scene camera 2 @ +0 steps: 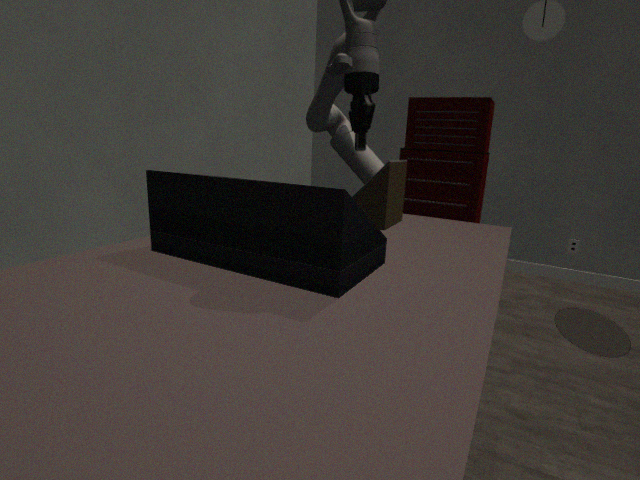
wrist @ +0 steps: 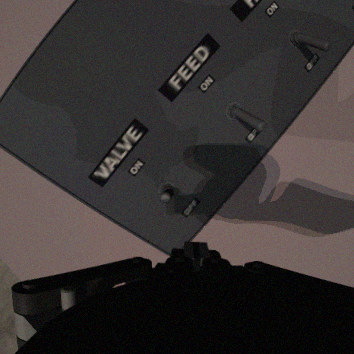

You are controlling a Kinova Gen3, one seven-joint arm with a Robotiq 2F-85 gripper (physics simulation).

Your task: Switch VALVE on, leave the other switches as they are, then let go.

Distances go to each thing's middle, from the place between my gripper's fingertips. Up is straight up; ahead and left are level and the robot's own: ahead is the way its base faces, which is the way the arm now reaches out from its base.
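Dark switch panel [scene camera 2: 316, 238]: 170 mm to the right of my hand, 170 mm below it and 120 mm ahead of it.
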